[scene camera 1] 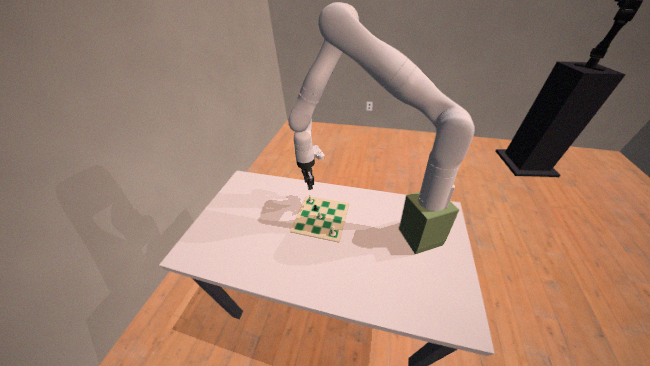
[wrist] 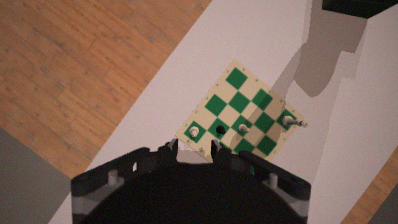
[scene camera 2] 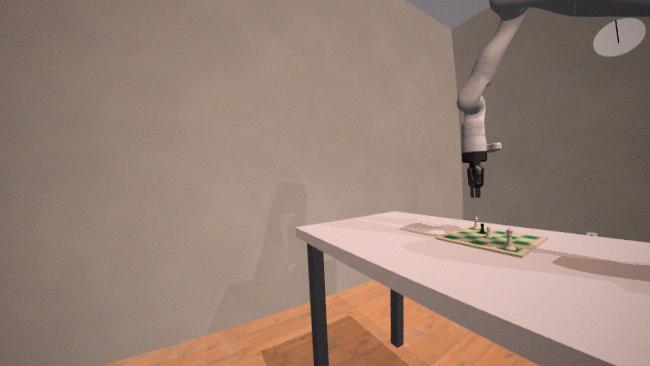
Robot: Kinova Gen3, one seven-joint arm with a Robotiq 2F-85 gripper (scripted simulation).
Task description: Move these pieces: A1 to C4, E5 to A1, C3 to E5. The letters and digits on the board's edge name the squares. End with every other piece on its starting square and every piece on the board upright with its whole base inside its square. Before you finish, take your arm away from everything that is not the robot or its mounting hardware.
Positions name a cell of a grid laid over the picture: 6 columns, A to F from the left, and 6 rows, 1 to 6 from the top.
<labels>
chessboard: scene camera 1 D4; wrist D3; scene camera 2 E4
</labels>
